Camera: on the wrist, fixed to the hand. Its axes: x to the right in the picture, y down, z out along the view.
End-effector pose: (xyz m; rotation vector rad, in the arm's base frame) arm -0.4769 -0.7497 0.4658 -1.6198 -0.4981 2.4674
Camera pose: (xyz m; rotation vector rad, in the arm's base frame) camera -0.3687 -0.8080 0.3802 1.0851 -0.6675 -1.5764
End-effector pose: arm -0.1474 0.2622 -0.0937 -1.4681 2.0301 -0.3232
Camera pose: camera -0.2912 0.2656 -0.0520 0.4014 2.3678 0.3669
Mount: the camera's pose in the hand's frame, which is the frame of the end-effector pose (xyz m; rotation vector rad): 0.0123 0.0908 -0.1184 0.0449 -0.1108 1.5801
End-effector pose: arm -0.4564 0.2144 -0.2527 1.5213 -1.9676 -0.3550
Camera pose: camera -0.4556 0.2486 -0.1070 -0.3374 -2.5676 0.3020
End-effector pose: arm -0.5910 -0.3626 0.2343 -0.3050 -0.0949 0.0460
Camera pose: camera -0.5697 -0.3106 0.0955 -0.2677 0.0583 1.6299
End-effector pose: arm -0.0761 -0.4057 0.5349 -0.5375 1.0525 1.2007
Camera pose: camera -0.2041 -0.4668 0.4869 0.5959 1.3867 2.4824
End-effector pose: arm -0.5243 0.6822 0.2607 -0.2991 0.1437 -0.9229
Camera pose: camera -0.4772 0.7010 0.1198 -0.1145 0.1991 0.6547
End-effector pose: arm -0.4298 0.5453 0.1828 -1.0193 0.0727 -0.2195
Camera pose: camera -0.4236 0.4894 0.0440 -0.6806 0.7249 1.2615
